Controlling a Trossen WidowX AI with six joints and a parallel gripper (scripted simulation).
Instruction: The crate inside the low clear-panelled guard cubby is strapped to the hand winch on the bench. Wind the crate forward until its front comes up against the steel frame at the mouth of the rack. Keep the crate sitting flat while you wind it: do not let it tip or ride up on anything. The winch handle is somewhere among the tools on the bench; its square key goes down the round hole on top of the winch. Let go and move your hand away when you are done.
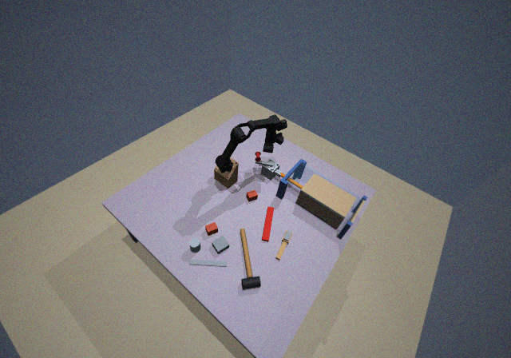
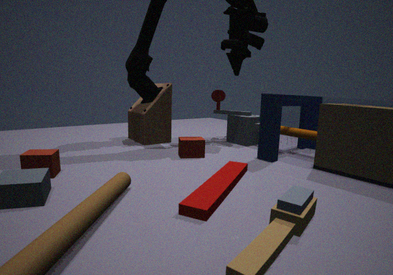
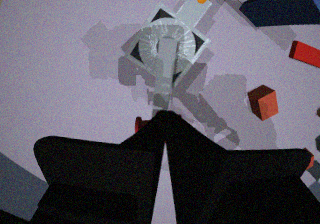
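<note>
My gripper tip is 50 mm past the red knob, 20 mm to the left of it and 80 mm above it. The rest, counted from my gripper tip: blue front frame (200 mm ahead, 110 mm below); grey winch (20 mm ahead, 10 mm to the left, 190 mm below); winch handle (20 mm behind, 10 mm to the right, 110 mm below).
</note>
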